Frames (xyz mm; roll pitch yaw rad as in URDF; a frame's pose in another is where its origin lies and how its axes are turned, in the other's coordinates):
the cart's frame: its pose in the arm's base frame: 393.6 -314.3 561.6 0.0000 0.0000 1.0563
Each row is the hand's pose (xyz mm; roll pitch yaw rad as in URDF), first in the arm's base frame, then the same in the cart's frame.
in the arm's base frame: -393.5 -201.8 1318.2 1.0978 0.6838 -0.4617
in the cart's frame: -289.4 740.6 756.6 1.0978 0.6838 -1.5180
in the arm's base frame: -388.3 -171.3 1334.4 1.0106 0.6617 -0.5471
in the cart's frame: -260.3 751.0 772.8 1.0106 0.6617 -1.6034
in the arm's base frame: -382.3 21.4 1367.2 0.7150 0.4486 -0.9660
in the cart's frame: -89.6 840.6 805.6 0.7150 0.4486 -2.0223
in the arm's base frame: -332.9 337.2 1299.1 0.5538 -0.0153 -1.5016
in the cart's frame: 209.6 953.0 737.5 0.5538 -0.0153 -2.5579
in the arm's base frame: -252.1 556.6 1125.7 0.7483 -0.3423 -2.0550
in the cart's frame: 440.4 990.7 564.1 0.7483 -0.3423 -3.1113
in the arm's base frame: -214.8 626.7 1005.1 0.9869 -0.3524 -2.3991
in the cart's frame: 519.8 992.7 443.5 0.9869 -0.3524 2.8278
